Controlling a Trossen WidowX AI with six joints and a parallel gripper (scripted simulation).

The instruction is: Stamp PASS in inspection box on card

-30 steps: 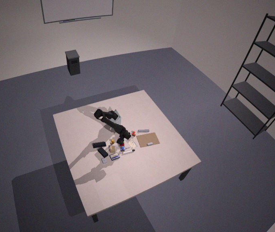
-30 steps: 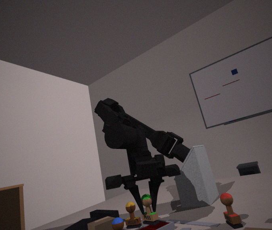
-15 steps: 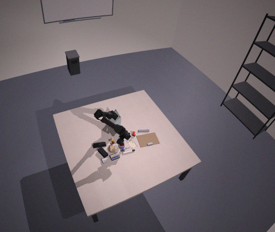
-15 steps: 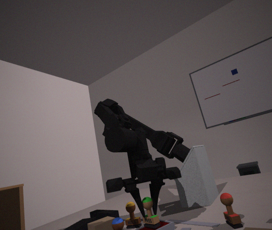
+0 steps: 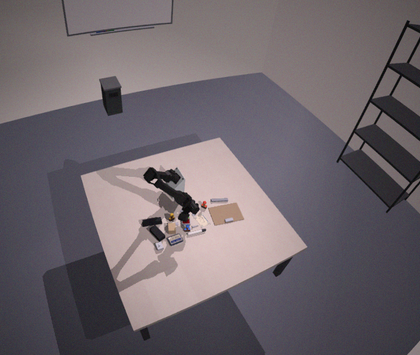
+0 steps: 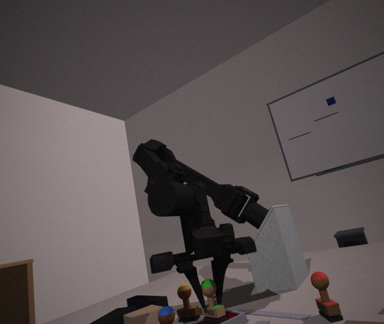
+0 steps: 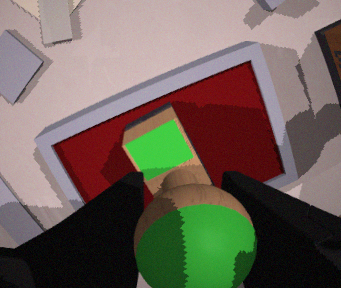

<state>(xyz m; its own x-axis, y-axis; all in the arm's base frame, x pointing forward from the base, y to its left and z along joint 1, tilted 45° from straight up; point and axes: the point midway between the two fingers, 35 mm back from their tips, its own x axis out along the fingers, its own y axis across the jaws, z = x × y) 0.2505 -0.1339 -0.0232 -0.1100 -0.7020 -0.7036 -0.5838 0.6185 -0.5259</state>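
Now: gripper tip 30 mm above the red ink pad. Also, from my gripper tip: cream card 60 mm ahead, 100 mm to the left, 40 mm below; then yellow-knobbed stamp 60 mm behind, 80 mm to the right, 20 mm below; then blue-knobbed stamp 80 mm ahead, 40 mm to the right, 20 mm below.
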